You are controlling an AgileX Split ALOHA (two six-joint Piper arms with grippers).
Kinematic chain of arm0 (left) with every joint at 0, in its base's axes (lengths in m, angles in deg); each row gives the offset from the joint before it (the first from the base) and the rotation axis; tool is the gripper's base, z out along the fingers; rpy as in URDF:
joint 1: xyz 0 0 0.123 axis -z
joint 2: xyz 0 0 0 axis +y
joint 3: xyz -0.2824 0 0.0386 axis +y
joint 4: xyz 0.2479 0 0.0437 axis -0.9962 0 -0.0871
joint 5: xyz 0 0 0 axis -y
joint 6: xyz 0.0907 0 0.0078 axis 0.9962 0 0.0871
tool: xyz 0 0 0 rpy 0 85 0
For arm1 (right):
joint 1: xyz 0 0 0.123 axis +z
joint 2: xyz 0 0 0 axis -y
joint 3: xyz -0.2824 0 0.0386 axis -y
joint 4: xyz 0.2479 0 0.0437 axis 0.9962 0 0.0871
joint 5: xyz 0 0 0 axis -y
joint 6: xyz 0.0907 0 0.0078 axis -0.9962 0 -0.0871
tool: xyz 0 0 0 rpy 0 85 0
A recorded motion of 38 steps. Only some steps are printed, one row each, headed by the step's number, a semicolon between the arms.
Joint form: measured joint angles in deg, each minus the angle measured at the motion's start. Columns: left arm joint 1, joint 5, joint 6, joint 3, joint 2, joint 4; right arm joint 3, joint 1, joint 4, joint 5, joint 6, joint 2.
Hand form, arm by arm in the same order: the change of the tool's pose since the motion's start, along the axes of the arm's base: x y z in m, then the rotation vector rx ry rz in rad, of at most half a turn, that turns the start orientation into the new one. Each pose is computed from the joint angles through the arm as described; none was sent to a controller.
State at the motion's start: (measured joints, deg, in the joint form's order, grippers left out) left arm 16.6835 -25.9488 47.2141 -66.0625 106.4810 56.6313; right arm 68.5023 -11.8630 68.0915 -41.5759 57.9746 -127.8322
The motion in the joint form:
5: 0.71 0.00 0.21 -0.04 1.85 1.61; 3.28 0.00 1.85 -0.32 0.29 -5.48
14: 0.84 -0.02 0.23 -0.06 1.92 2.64; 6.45 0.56 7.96 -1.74 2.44 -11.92
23: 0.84 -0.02 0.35 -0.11 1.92 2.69; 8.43 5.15 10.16 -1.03 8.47 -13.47
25: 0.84 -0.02 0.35 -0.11 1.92 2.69; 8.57 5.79 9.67 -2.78 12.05 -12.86
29: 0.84 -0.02 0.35 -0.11 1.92 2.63; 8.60 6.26 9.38 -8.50 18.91 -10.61
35: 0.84 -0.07 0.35 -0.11 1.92 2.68; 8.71 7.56 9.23 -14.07 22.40 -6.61
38: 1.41 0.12 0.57 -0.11 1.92 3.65; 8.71 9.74 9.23 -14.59 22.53 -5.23
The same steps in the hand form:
5: 0.0006 -0.0059 -0.0116 -0.0107 0.0349 0.0016; 0.0093 -0.0009 -0.0261 0.0287 0.0320 -0.0198
14: 0.0006 -0.0072 -0.0115 -0.0242 0.0400 0.0095; 0.0176 0.0050 -0.0575 0.1038 0.0577 -0.0599
23: 0.0008 -0.0073 -0.0113 -0.0242 0.0383 0.0085; 0.0264 0.0366 -0.0622 0.0740 -0.0138 0.0584
25: 0.0008 -0.0073 -0.0113 -0.0242 0.0383 0.0085; 0.0265 0.0431 -0.0562 0.0731 -0.0601 0.1376
29: 0.0007 -0.0073 -0.0113 -0.0234 0.0381 0.0079; 0.0263 0.0525 -0.0351 0.1106 -0.1665 0.2839
35: 0.0007 -0.0073 -0.0113 -0.0244 0.0388 0.0078; 0.0266 0.0671 -0.0008 0.1596 -0.2705 0.4014
38: -0.0003 -0.0112 -0.0108 -0.0344 0.0388 0.0074; 0.0256 0.0834 0.0096 0.1661 -0.2923 0.4473

